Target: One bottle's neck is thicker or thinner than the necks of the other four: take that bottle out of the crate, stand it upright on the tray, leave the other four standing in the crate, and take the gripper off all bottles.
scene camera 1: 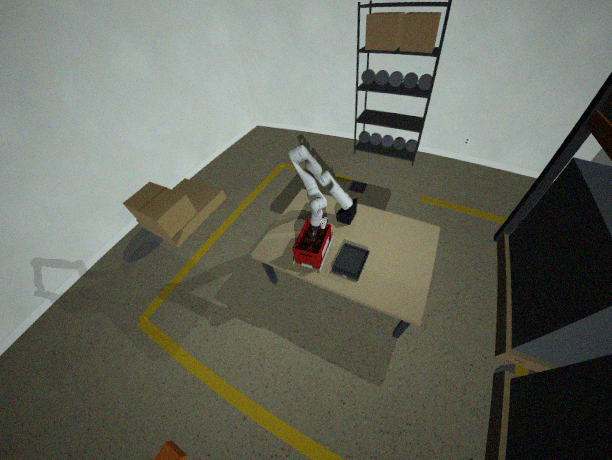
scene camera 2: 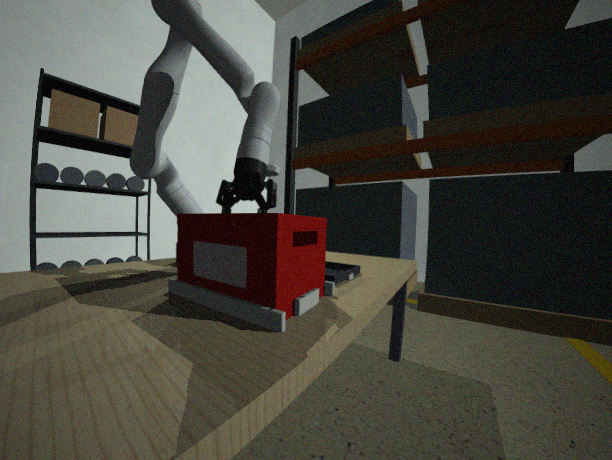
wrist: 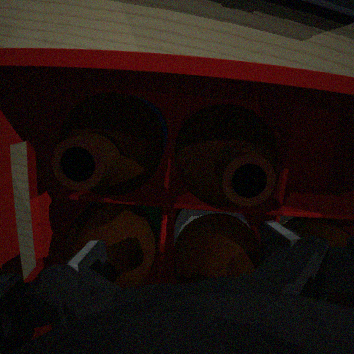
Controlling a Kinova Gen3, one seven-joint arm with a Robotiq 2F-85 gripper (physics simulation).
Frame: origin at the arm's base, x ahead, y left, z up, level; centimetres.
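Seen in the pictures: gripper, fingertip midpoint: [scene camera 1: 313, 234] [wrist: 183, 247]; arm's base, origin of the base link: [scene camera 1: 348, 206].
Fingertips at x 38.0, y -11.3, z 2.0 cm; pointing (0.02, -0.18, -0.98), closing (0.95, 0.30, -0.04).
Observation:
Offsets run from my fingertips to a thing's middle. "spot": to the spot under its first point. Level surfaces: height alone.
The red crate {dy +0.5, dx +3.0, dz -6.6 cm} [scene camera 1: 311, 259] [scene camera 2: 262, 240] [wrist: 175, 63] stands on the table. In the wrist view it holds several brown bottles in compartments. Two upper bottles {dy +3.8, dx -5.9, dz -6.8 cm} [wrist: 100, 167] {spot: dy +3.6, dx +2.5, dz +0.9 cm} [wrist: 249, 201] show round open mouths, with rings of similar width. A lower-left bottle {dy -4.6, dx -5.0, dz -6.8 cm} [wrist: 142, 240], a lower-middle bottle {dy -4.2, dx +3.8, dz -6.8 cm} [wrist: 215, 250] and a right-hand bottle {dy -2.7, dx +12.1, dz -6.8 cm} [wrist: 320, 229] are partly covered by the gripper, and their necks are hidden or unclear. My gripper [scene camera 2: 245, 210] [wrist: 183, 247] is open and empty, fingertips at the crate's rim height, above the lower row. The dark tray {spot: dy +28.6, dx +1.3, dz -14.9 cm} [scene camera 1: 350, 261] [scene camera 2: 342, 271] beside the crate holds no bottle.
The wooden table {dz -15.4 cm} [scene camera 1: 395, 250] [scene camera 2: 100, 380] carries the crate, the tray and a black block [scene camera 1: 346, 216] near the arm's base. Pale strips {spot: dy -9.4, dx +7.8, dz -13.9 cm} [scene camera 2: 225, 305] edge the crate's foot. Red dividers {dy -4.4, dx -0.8, dz -10.3 cm} [wrist: 163, 235] separate the compartments. Cardboard boxes [scene camera 1: 160, 210] and a shelf rack [scene camera 1: 356, 100] stand farther off.

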